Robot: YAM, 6 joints.
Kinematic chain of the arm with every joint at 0, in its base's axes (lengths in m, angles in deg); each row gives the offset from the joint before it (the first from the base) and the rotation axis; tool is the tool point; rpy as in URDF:
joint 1: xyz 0 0 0.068 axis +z
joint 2: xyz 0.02 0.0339 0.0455 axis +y
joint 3: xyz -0.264 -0.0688 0 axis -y
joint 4: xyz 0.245 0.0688 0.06 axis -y
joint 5: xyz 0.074 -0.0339 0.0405 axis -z
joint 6: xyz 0.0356 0 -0.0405 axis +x
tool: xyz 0 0 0 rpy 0 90 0
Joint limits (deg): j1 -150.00..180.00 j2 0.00..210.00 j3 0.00..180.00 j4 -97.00..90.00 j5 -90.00..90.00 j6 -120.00..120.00
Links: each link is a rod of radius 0.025 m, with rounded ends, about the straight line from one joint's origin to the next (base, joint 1, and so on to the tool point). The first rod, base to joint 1, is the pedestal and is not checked.
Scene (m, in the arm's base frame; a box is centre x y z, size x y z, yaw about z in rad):
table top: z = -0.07
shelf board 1: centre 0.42 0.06 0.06 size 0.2 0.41 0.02 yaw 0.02
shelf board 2: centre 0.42 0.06 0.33 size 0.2 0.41 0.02 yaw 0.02
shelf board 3: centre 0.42 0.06 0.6 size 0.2 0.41 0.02 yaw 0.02
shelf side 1: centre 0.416 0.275 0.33 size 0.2 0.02 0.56 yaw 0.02
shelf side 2: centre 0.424 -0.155 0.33 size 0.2 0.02 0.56 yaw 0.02
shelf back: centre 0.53 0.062 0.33 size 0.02 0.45 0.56 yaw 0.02
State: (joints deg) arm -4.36 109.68 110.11 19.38 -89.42 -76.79
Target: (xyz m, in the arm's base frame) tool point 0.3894 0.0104 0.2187
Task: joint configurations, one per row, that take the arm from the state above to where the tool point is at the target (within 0.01 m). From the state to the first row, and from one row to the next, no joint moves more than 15 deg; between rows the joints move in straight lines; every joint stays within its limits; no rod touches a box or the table.
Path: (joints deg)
1: -9.13 95.43 95.93 5.74 -88.80 -79.26
2: -13.90 81.19 81.75 -7.89 -88.19 -81.74
3: -18.67 66.94 67.56 -21.53 -87.57 -84.21
4: -22.23 73.15 53.83 -25.18 -82.56 -82.43
5: -25.80 79.35 40.10 -28.83 -77.54 -80.64
6: -29.37 85.56 26.37 -32.47 -72.53 -78.85
7: -32.94 91.76 12.64 -36.12 -67.52 -77.06
8: -25.63 95.56 26.34 -24.85 -73.14 -76.99
9: -18.33 99.36 40.03 -13.57 -78.76 -76.93
10: -11.02 103.17 53.73 -2.29 -84.38 -76.86
11: -3.71 106.97 67.43 8.99 -90.00 -76.79

